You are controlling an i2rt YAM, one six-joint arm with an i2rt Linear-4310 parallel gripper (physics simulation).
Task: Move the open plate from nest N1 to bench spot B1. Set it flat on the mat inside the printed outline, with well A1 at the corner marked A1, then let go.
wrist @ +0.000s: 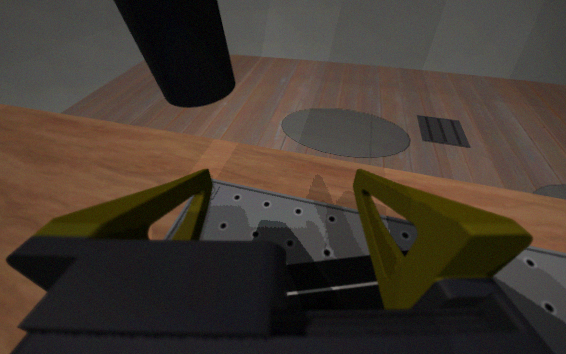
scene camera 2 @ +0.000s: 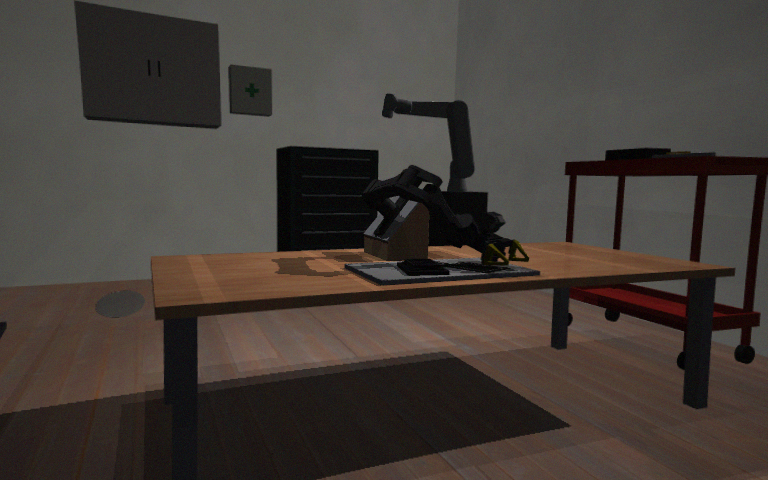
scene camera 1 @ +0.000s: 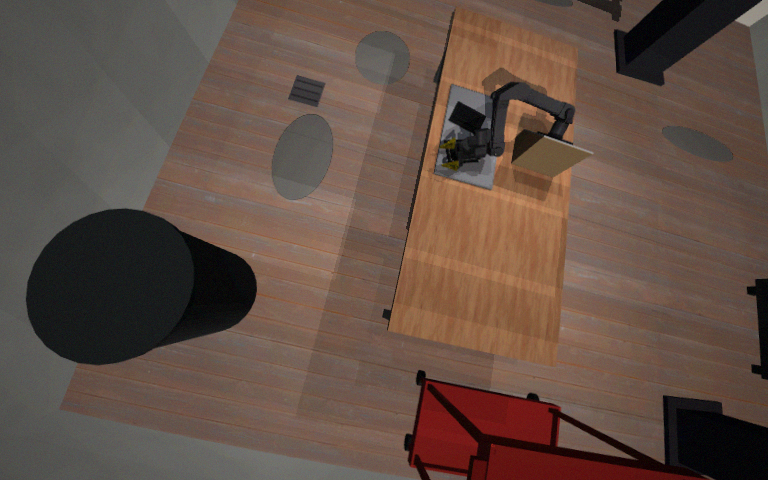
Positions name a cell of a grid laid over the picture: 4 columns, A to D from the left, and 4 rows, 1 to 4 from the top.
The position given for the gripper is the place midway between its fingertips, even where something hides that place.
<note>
The gripper (scene camera 2: C3) is open, holding nothing.
The gripper is seen too in the wrist view (wrist: B3).
</note>
